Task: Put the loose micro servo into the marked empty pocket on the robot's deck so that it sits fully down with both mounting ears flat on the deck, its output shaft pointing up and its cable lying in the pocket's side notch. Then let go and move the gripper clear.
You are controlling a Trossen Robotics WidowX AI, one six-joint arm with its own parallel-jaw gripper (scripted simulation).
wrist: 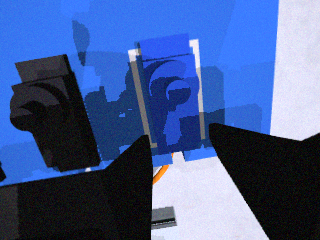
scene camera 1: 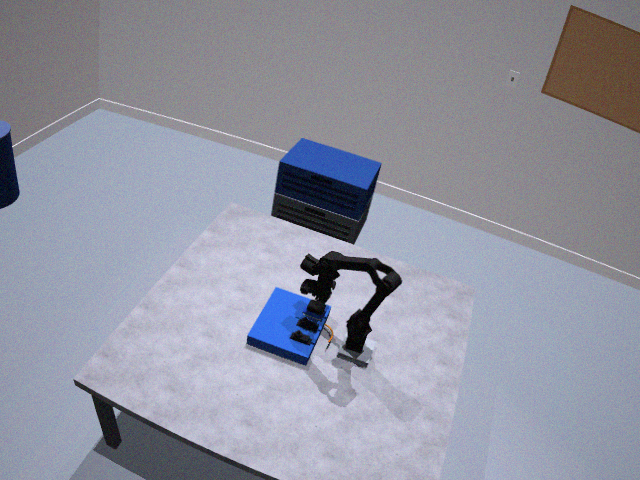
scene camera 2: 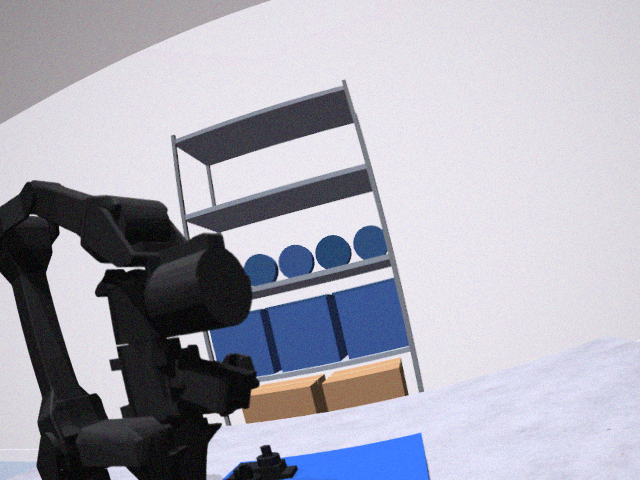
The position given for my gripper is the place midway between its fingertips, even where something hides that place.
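My gripper [scene camera 1: 318,311], also at [wrist: 179,136]. Blue micro servo [wrist: 172,82]; out of frame in scene camera 2. Blue deck [scene camera 1: 271,331], also at [wrist: 88,40].
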